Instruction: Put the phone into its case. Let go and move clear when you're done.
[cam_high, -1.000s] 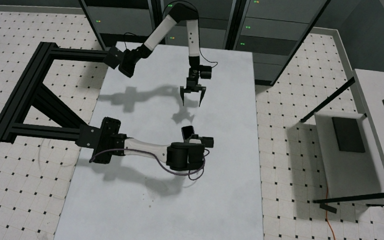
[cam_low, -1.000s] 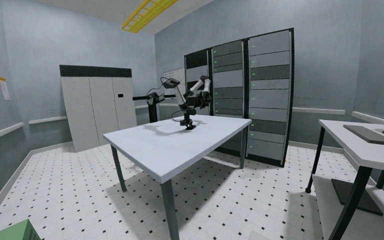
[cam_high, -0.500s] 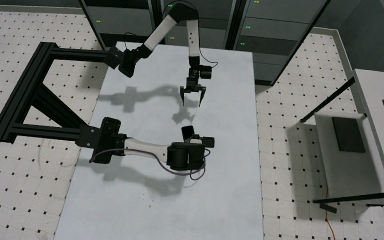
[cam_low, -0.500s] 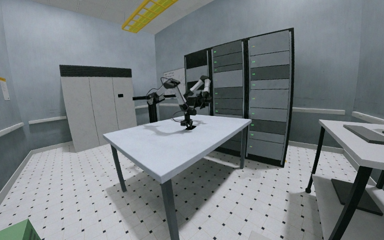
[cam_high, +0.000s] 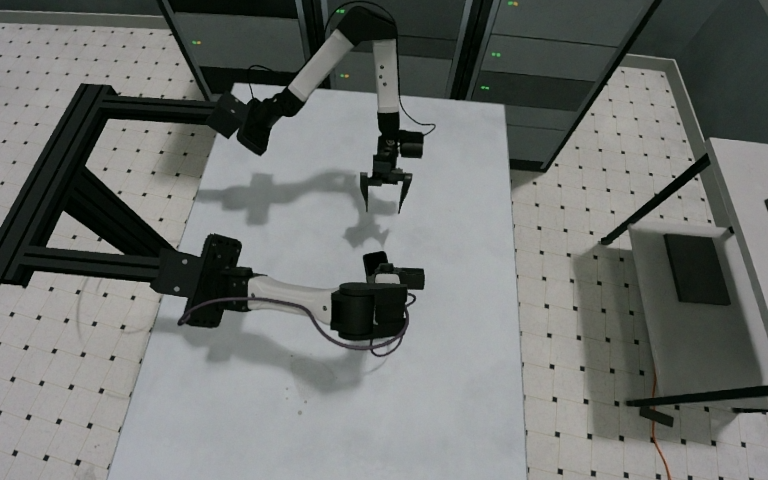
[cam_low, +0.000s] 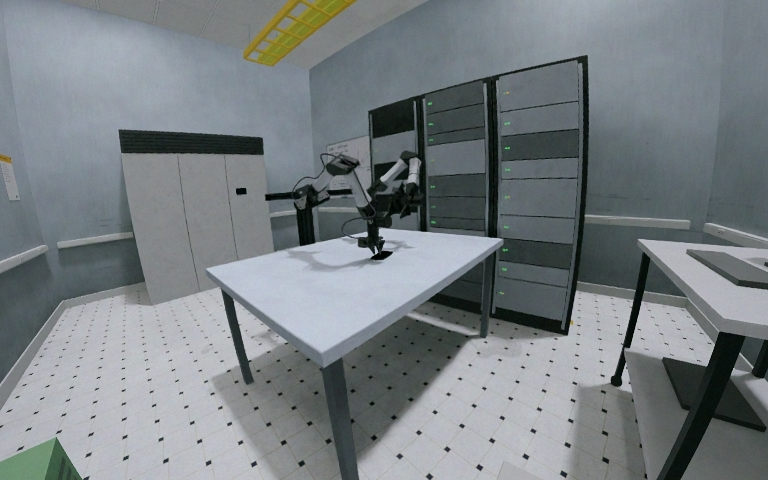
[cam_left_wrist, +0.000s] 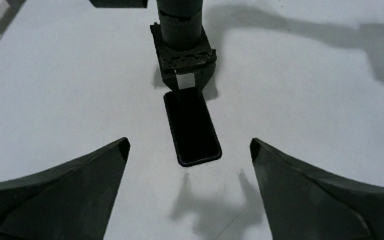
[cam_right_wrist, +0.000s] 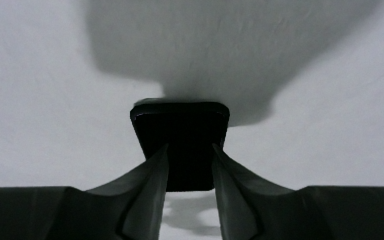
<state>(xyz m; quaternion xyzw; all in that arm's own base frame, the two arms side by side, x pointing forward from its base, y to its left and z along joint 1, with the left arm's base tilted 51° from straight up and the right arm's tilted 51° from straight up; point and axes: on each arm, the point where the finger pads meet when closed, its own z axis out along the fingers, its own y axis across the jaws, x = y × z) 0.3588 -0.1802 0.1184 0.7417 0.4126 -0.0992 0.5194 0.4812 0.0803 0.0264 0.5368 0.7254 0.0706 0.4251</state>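
Observation:
My right gripper is now 5 cm to the right of the black phone, 2 cm above it and 1 cm past it.

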